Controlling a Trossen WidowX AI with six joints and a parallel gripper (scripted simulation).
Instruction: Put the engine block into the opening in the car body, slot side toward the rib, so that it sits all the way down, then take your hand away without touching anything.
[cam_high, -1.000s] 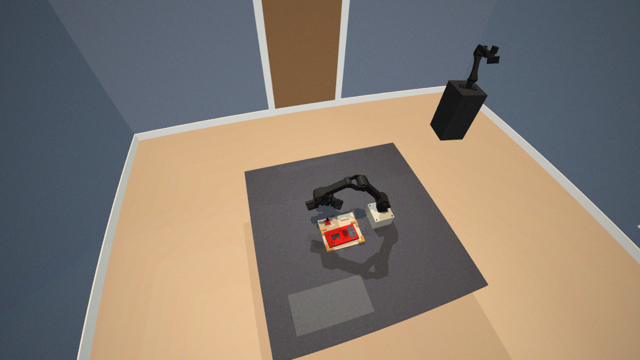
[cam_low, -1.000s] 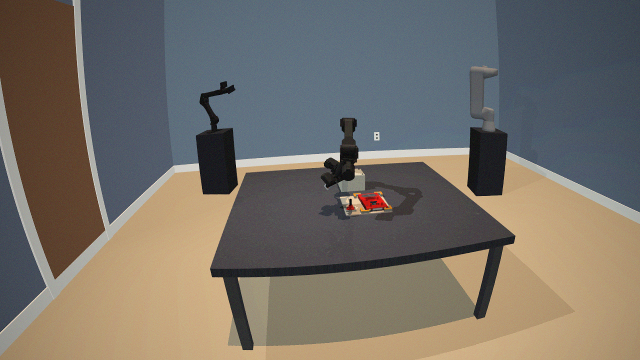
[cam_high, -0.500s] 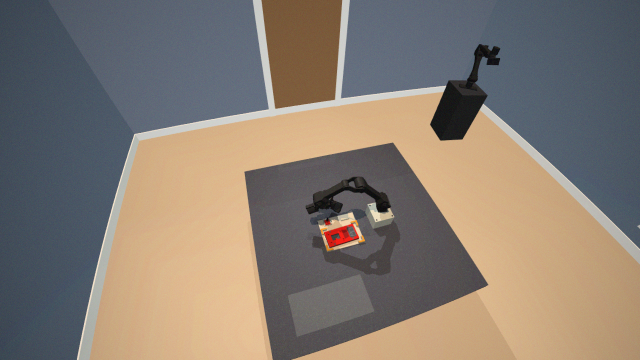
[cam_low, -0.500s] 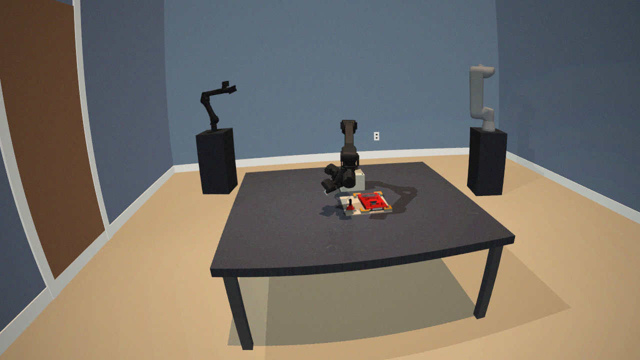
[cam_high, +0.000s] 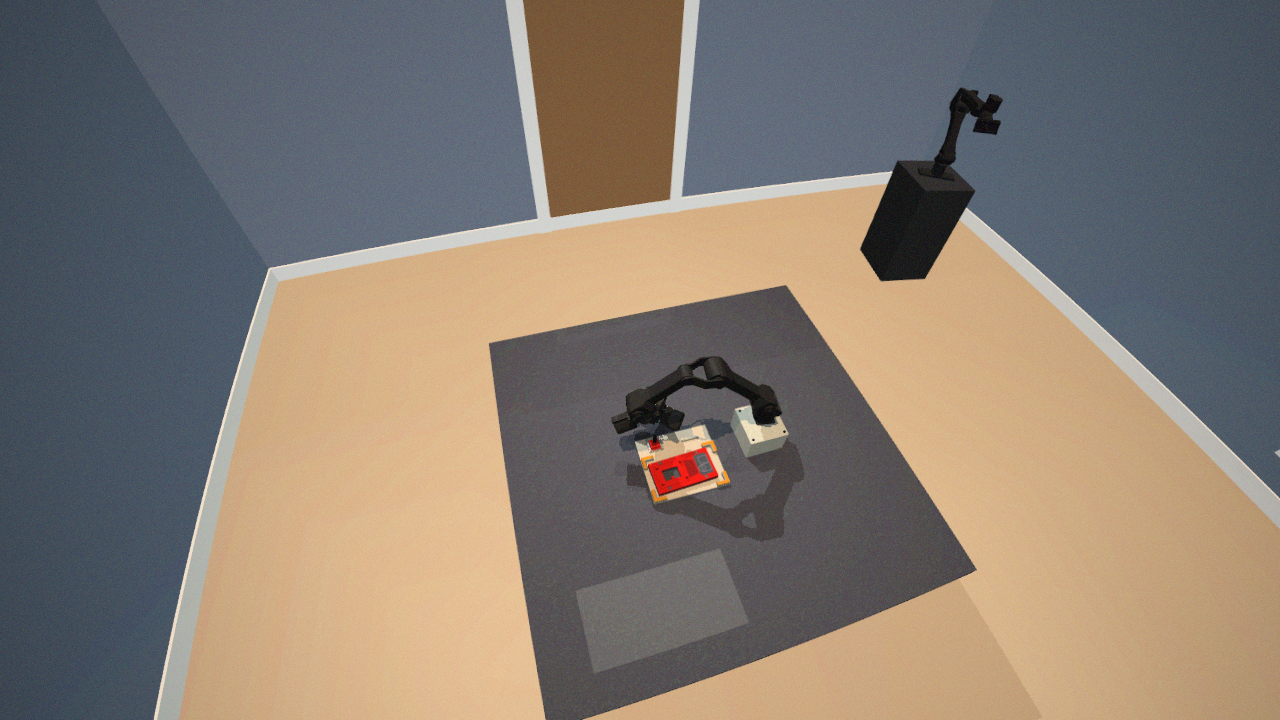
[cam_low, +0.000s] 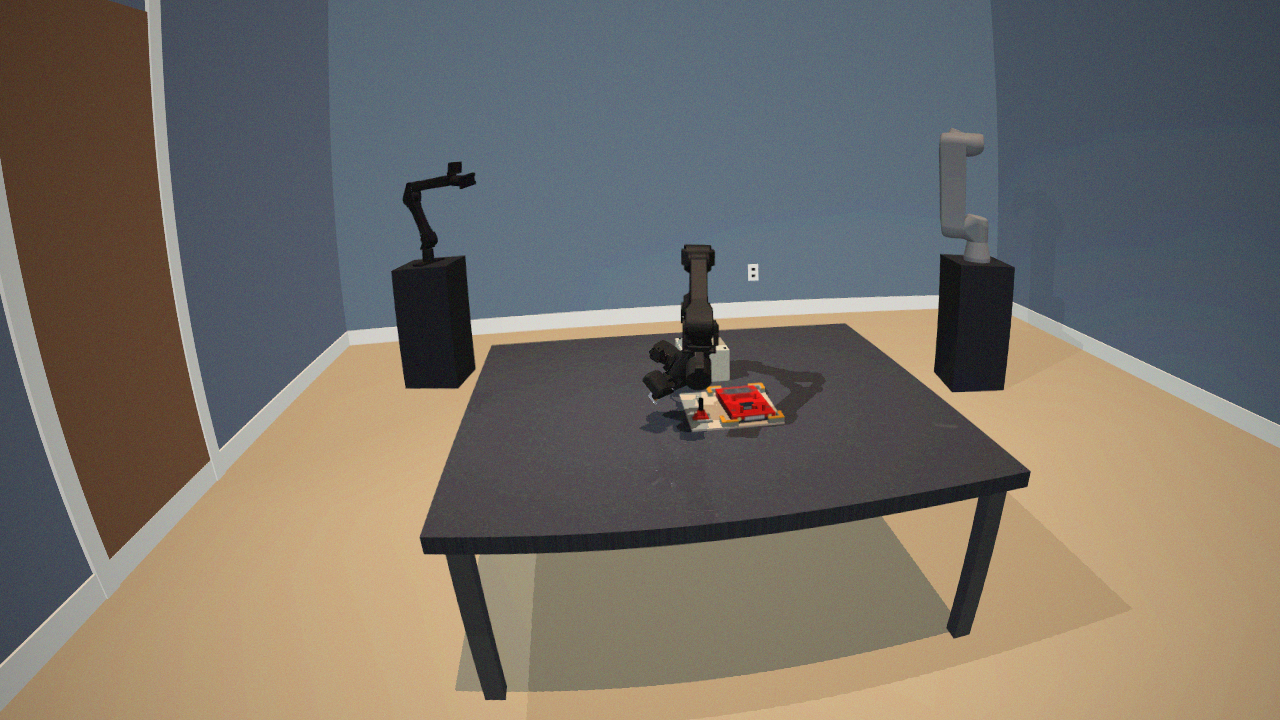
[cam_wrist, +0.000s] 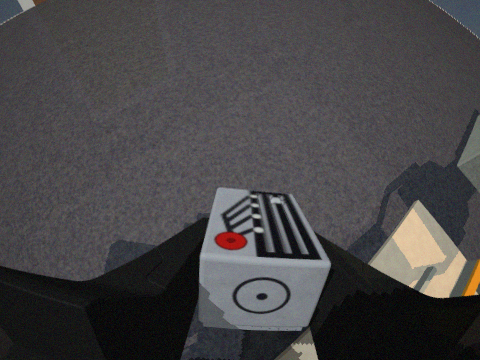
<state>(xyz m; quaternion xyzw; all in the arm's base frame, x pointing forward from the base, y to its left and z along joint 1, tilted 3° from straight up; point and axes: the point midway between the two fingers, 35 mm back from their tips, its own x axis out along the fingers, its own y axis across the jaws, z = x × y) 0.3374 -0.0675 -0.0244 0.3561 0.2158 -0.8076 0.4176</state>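
Right now the grey engine block is 1 cm to the left of my gripper tip and 1 cm above it.
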